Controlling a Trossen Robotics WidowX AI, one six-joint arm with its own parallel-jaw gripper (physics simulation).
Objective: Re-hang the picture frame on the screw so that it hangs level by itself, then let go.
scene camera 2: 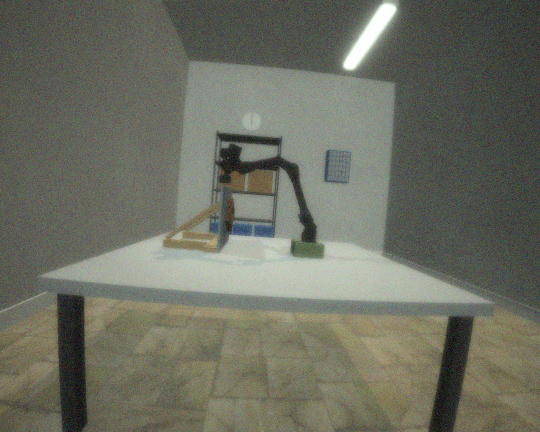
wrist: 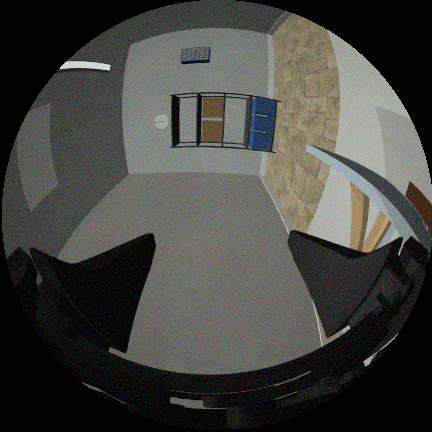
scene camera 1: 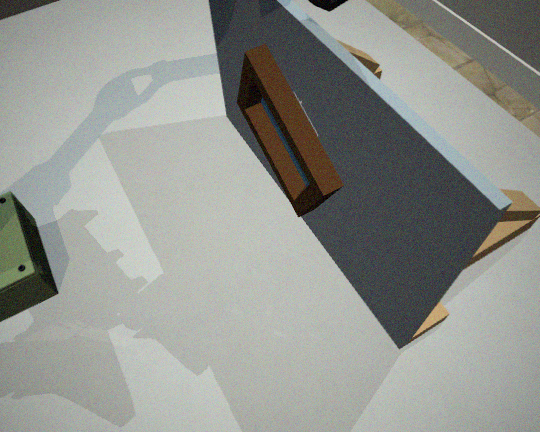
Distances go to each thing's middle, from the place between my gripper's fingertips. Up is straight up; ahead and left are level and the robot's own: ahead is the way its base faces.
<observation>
I see the brown picture frame [scene camera 1: 275,115] 270 mm below my hand, 100 mm to the left of it and 70 mm behind it. The rest, counted from my hand: dark grey wall panel [wrist: 400,212]: 280 mm below, 90 mm to the left, 40 mm behind.
</observation>
